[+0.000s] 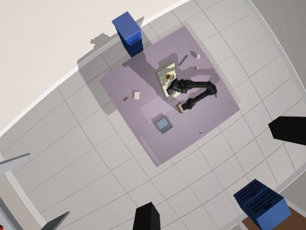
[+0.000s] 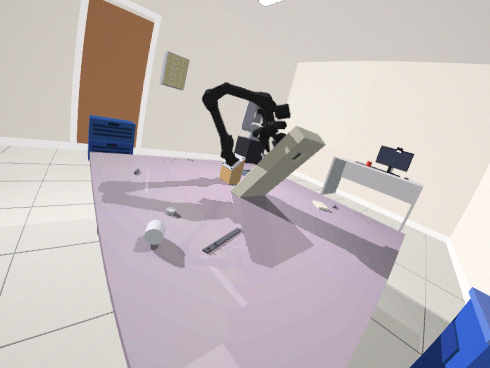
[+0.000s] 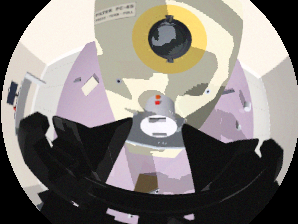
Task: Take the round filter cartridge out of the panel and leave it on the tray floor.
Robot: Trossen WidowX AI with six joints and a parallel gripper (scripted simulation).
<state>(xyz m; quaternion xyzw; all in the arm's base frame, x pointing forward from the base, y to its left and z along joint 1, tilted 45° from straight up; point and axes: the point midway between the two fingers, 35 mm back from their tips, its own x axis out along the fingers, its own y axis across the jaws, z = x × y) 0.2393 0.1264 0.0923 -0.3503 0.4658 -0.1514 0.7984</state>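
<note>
Now: gripper tip 10 mm short of the round filter cartridge and 10 mm above it. Round my gripper tip: grey tray 340 mm behind, 250 mm to the left, 220 mm below; cream block 120 mm ahead, 370 mm to the left, 230 mm below.
</note>
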